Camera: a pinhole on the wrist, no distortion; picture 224 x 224 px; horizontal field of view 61.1 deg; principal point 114.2 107.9 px. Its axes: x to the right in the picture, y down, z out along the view. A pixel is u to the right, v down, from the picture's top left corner.
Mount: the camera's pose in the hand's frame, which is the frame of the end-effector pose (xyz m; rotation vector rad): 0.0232 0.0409 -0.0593 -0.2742 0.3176 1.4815
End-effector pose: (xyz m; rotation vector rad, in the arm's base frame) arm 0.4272 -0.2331 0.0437 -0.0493 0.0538 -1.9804
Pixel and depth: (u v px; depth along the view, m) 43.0 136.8 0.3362
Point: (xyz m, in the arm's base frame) 0.5018 -0.2382 0.3401
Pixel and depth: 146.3 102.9 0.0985
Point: 0.5012 -0.2986 0.0642
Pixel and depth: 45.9 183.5 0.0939
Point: 0.4777 -0.2411 0.0816
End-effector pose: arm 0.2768 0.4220 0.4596 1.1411 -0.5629 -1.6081
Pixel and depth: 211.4 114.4 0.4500
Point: 0.2355 0.1879 0.9042
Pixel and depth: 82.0 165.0 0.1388
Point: 0.2421 0.3952 0.5592
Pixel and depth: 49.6 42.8 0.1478
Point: 0.2131 0.3185 0.5080
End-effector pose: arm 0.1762 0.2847 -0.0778 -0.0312 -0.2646 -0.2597
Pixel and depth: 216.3 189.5 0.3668
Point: 0.1185 0.6833 0.0979
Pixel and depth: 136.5 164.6 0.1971
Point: 0.1583 0.4336 0.0276
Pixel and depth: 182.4 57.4 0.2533
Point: 0.2945 0.4742 0.0868
